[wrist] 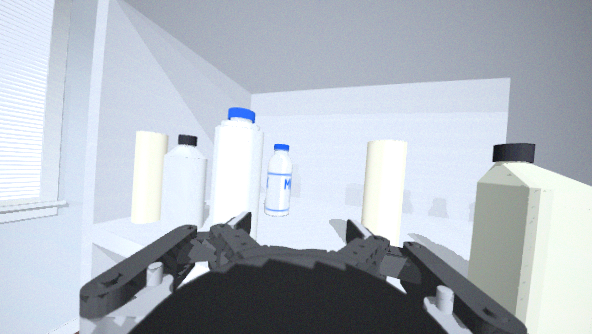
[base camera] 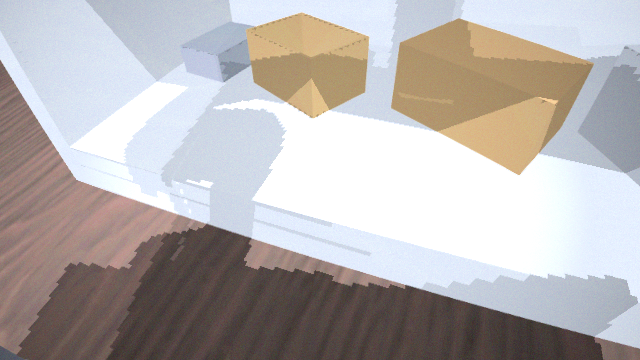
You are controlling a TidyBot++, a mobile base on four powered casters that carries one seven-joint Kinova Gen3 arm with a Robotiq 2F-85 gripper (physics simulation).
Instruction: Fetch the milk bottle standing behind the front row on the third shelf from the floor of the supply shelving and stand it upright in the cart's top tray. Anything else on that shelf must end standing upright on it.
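Note:
In the wrist view the milk bottle (wrist: 278, 185), white with a blue cap and blue lettering, stands upright toward the back of the shelf (wrist: 310, 227). It is farther in than a large white bottle with a blue cap (wrist: 235, 170), which stands just left of it, and left of a cream cylinder (wrist: 384, 190). My gripper (wrist: 298, 226) is open and empty, in front of these items; the milk bottle shows between its fingertips, nearer the left one, and beyond them. The cart does not show in either view.
Left on the shelf stand another cream cylinder (wrist: 149, 177) and a white black-capped bottle (wrist: 185, 185). A cream black-capped jug (wrist: 505, 235) stands close at right. In the base view, two tan boxes (base camera: 310, 70) (base camera: 480, 90) and a grey box (base camera: 205, 57) sit on a lower shelf (base camera: 380, 185).

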